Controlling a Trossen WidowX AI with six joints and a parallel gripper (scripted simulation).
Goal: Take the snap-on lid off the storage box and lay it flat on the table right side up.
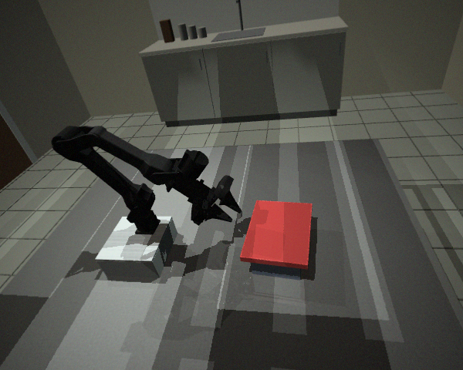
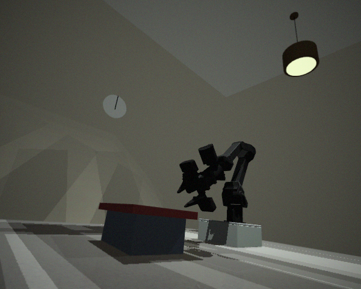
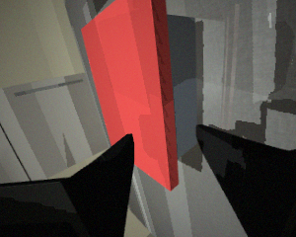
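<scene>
The red lid lies 12 cm ahead of my gripper tip, 4 cm below it and 1 cm to the right of it. Also, from my gripper tip: storage box 12 cm ahead, 8 cm below, 1 cm to the right.
</scene>
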